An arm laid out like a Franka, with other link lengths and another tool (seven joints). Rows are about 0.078 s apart.
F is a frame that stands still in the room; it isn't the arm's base.
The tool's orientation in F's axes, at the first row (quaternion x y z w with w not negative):
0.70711, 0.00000, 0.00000, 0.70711
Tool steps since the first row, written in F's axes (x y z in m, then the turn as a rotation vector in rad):
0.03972, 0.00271, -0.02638, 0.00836, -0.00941, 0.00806
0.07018, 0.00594, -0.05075, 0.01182, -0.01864, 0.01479
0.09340, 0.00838, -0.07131, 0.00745, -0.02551, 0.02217
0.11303, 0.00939, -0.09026, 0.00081, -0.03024, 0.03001
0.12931, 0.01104, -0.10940, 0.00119, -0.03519, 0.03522
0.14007, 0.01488, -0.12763, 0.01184, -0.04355, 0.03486
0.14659, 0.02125, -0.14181, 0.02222, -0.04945, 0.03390
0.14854, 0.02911, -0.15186, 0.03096, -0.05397, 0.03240
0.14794, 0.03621, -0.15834, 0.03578, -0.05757, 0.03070
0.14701, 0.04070, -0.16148, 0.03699, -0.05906, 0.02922
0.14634, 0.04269, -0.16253, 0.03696, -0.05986, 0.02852
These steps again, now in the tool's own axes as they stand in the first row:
0.03972, -0.02638, -0.00271, 0.00836, 0.00806, 0.00941
0.07018, -0.05075, -0.00594, 0.01182, 0.01479, 0.01864
0.09340, -0.07131, -0.00838, 0.00745, 0.02217, 0.02551
0.11303, -0.09026, -0.00939, 0.00081, 0.03001, 0.03024
0.12931, -0.10940, -0.01104, 0.00119, 0.03522, 0.03519
0.14007, -0.12763, -0.01488, 0.01184, 0.03486, 0.04355
0.14659, -0.14181, -0.02125, 0.02222, 0.03390, 0.04945
0.14854, -0.15186, -0.02911, 0.03096, 0.03240, 0.05397
0.14794, -0.15834, -0.03621, 0.03578, 0.03070, 0.05757
0.14701, -0.16148, -0.04070, 0.03699, 0.02922, 0.05906
0.14634, -0.16253, -0.04269, 0.03696, 0.02852, 0.05986

